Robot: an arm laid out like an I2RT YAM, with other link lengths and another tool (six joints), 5 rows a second.
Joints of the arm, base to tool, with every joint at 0 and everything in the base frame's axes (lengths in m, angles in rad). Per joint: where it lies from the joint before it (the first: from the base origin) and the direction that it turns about. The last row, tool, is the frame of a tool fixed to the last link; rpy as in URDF.
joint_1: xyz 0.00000 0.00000 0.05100 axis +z
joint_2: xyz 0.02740 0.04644 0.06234 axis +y
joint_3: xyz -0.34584 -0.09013 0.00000 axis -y
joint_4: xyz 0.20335 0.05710 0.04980 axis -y
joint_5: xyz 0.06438 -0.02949 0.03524 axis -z
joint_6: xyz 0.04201 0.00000 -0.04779 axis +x
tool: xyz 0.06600 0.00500 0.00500 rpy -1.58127 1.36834 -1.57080
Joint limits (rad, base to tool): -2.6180..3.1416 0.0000..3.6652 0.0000..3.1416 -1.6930..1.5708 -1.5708..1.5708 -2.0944..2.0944
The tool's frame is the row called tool.
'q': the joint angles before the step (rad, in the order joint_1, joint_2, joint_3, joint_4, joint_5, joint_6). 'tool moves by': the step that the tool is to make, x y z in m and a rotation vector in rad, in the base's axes. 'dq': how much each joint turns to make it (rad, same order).
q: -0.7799 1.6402 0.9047 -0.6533 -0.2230 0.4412
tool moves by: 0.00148 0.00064 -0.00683 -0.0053 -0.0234 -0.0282
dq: 0.0042 0.0007 -0.0416 0.0706 -0.0061 0.0351
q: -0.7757 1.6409 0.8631 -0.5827 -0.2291 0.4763
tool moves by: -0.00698 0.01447 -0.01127 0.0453 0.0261 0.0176
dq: 0.0160 0.0004 -0.0584 0.0088 -0.0145 0.0011
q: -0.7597 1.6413 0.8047 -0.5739 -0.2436 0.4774
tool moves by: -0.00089 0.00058 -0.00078 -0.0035 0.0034 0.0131
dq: 0.0000 0.0000 -0.0038 0.0003 0.0028 -0.0141
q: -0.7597 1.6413 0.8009 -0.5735 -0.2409 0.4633
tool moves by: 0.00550 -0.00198 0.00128 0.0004 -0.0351 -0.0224
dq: 0.0019 0.0000 0.0000 0.0324 -0.0199 0.0290
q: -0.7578 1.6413 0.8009 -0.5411 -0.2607 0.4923
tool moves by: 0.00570 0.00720 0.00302 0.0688 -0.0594 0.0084
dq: -0.0004 0.0000 0.0000 -0.0015 -0.0908 0.0088
